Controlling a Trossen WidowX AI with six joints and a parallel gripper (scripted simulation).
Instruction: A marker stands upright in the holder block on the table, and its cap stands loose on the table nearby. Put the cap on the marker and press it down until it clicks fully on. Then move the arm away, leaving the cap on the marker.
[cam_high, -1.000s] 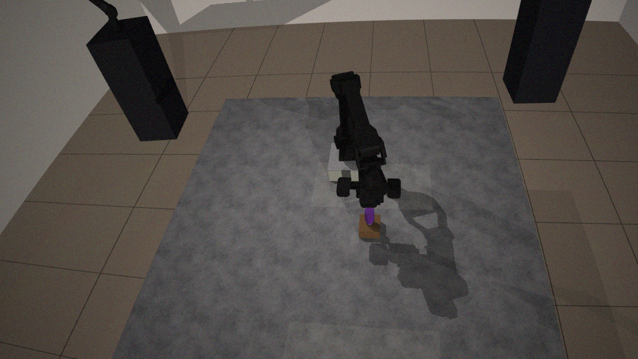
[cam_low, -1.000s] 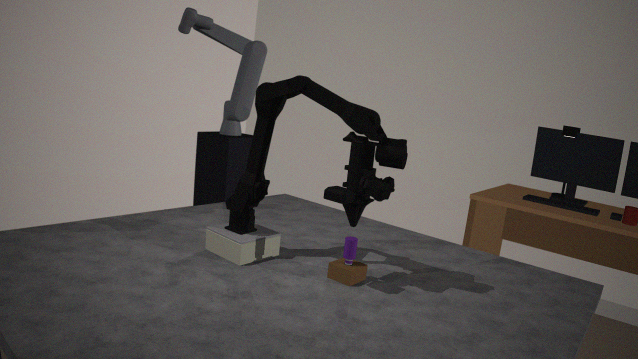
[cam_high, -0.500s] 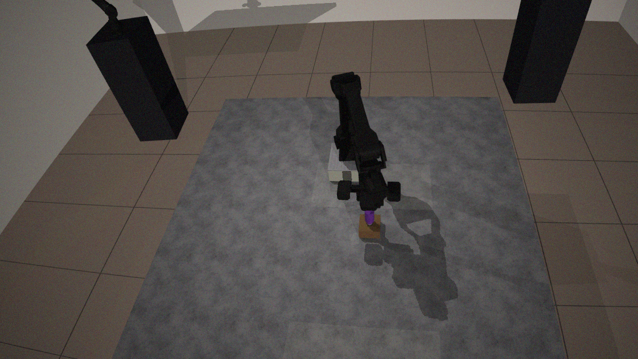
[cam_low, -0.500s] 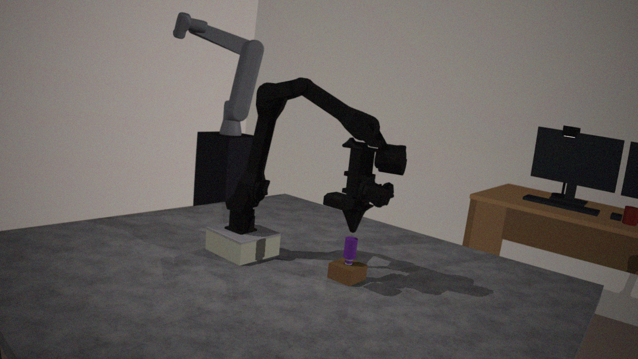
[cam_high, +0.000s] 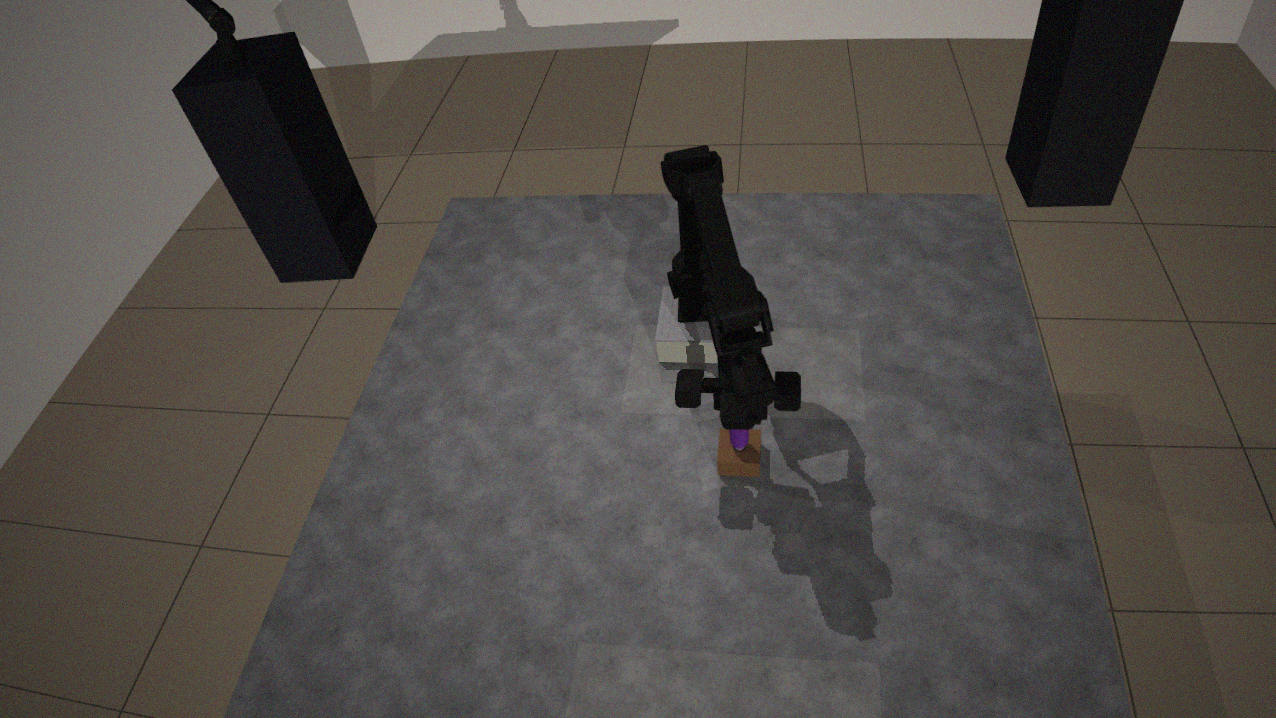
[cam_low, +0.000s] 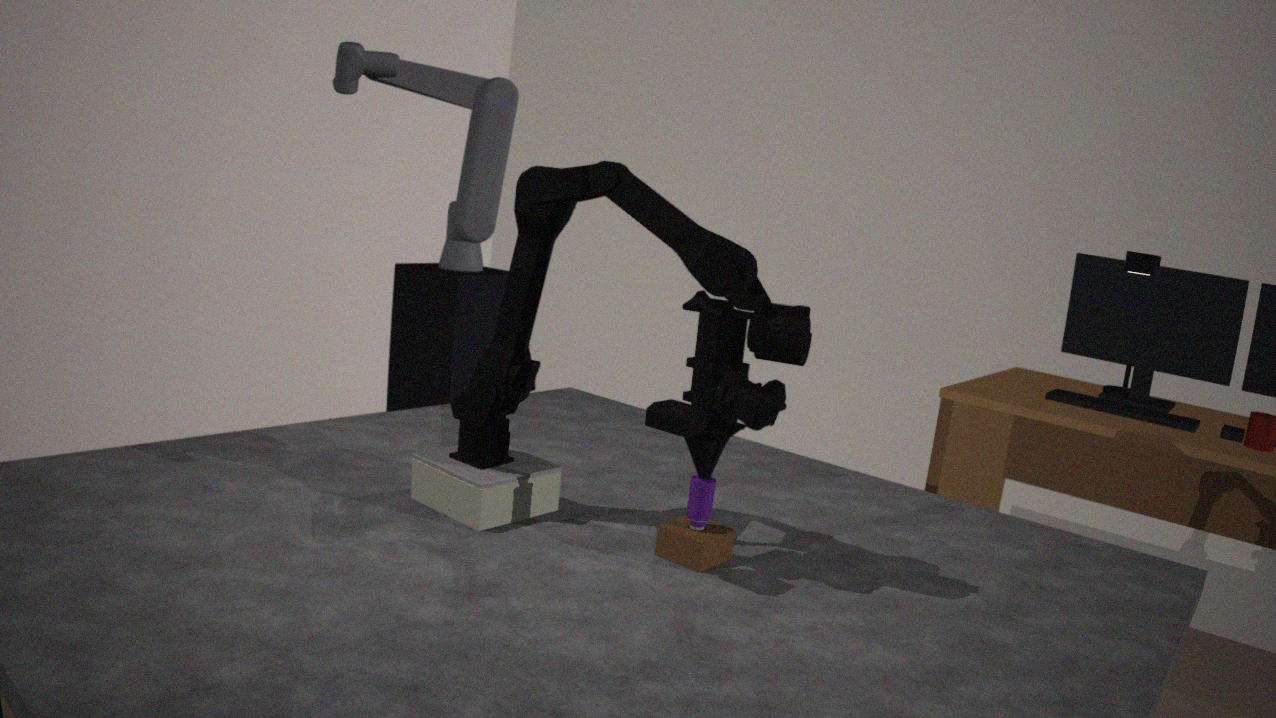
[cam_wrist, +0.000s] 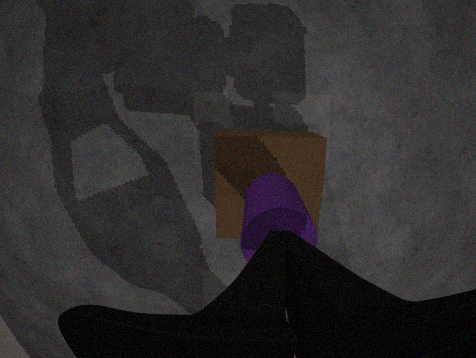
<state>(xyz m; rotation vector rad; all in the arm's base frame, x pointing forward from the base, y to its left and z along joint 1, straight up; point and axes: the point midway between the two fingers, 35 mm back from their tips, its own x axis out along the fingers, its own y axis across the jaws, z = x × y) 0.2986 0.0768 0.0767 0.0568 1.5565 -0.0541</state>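
My gripper tip is 30 mm above the purple cap. From my gripper tip the other things lie so: brown holder block: 80 mm below.
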